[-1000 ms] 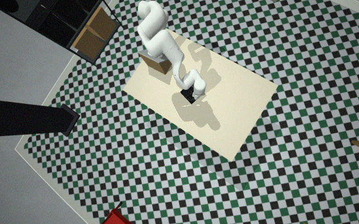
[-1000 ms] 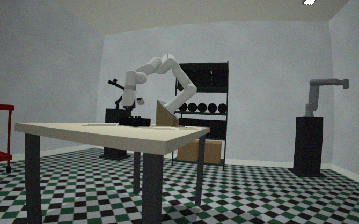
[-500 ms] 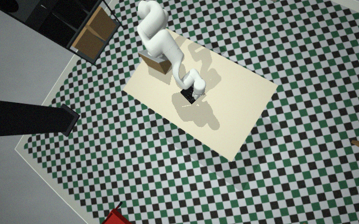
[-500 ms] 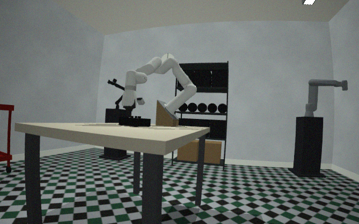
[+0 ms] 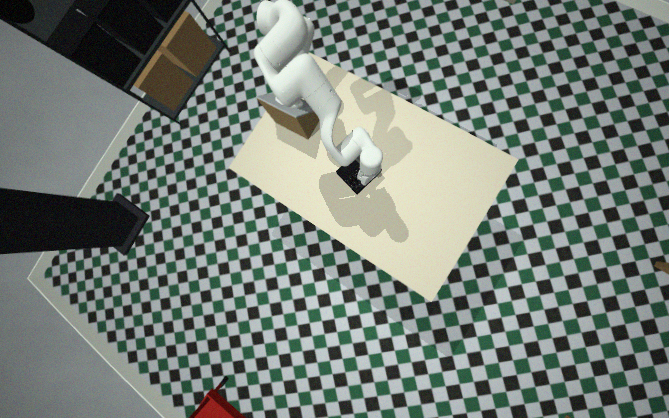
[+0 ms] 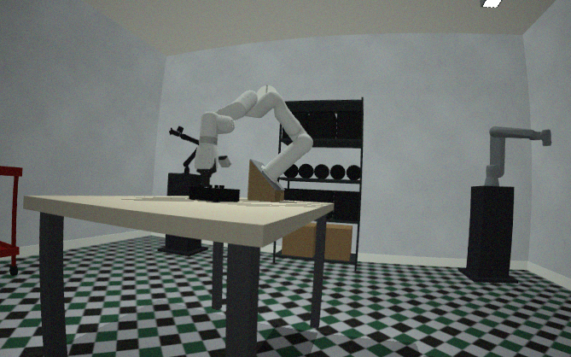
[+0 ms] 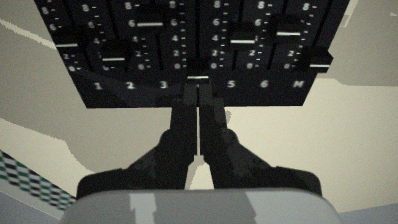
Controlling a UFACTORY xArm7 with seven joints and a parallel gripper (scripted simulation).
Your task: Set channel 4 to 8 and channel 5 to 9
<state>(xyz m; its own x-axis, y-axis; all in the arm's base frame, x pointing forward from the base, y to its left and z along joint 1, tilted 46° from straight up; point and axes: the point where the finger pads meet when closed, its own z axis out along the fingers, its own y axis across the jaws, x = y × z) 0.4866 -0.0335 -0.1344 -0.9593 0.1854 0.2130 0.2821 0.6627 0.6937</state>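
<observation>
Now: hand 30 mm to the right of the channel 5 fader cap, 30 mm past it and 10 mm above it. From my hand the other things lie so: channel 1 cap: 60 mm behind, 50 mm to the right, 10 mm below; then channel 4 fader cap: 20 mm behind, 10 mm to the left, 10 mm below; then channel 3 fader cap: 60 mm behind, 10 mm to the right, 10 mm below.
</observation>
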